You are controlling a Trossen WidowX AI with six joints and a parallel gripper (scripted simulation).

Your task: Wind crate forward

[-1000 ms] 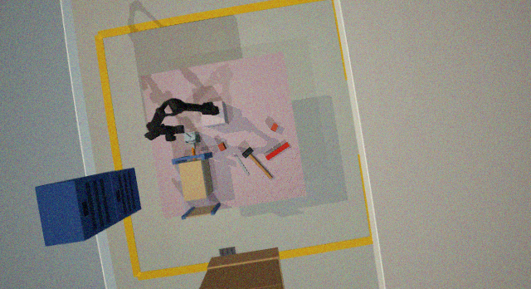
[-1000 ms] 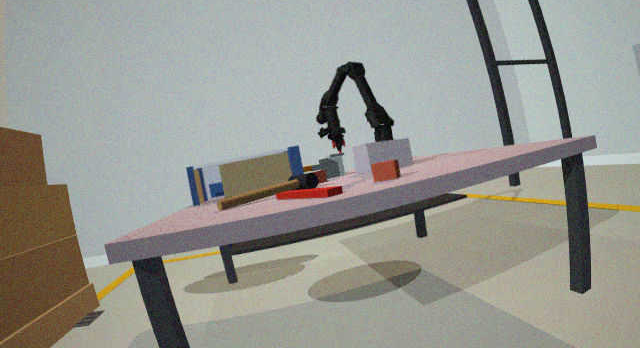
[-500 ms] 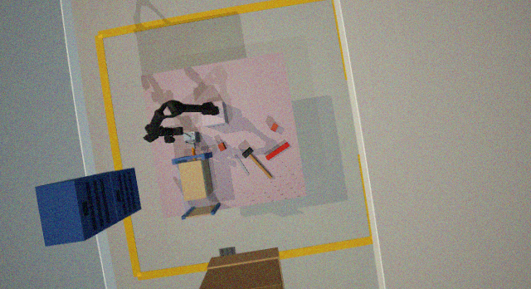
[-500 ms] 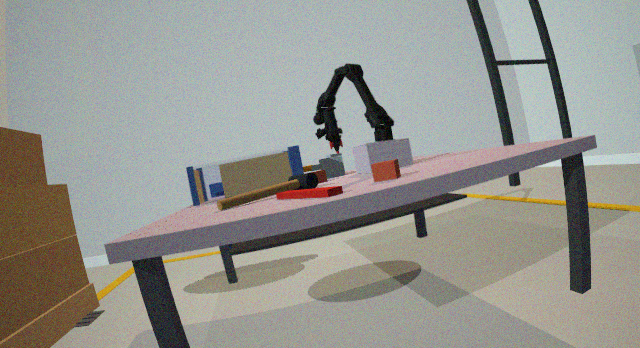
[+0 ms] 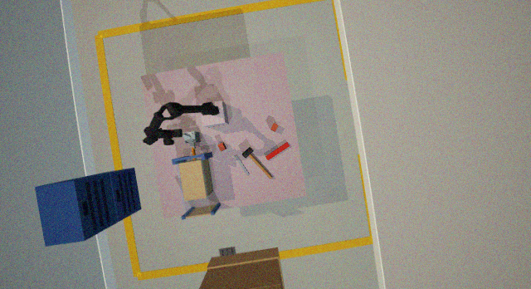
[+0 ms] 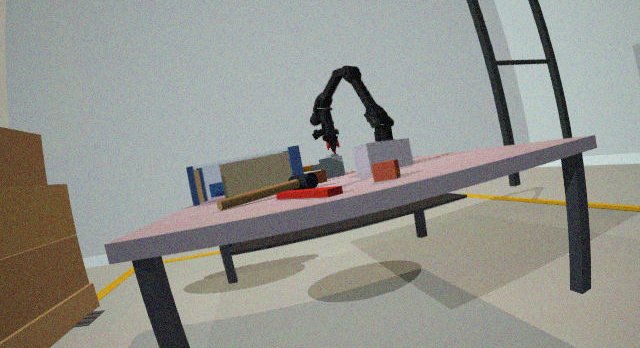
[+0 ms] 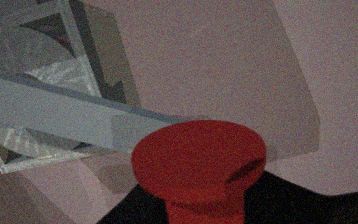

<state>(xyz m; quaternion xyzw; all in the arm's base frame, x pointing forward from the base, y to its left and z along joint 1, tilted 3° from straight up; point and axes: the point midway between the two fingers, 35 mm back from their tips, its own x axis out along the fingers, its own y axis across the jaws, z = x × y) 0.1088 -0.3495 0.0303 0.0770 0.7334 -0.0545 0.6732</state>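
The winch handle is 20 mm ahead of my gripper tip, 30 mm to the left of it and 10 mm below it. The rest, counted from my gripper tip: grey winch: 40 mm ahead, 80 mm to the left, 80 mm below; then blue steel frame: 210 mm ahead, 70 mm to the left, 10 mm below; then red knob: 20 mm above.
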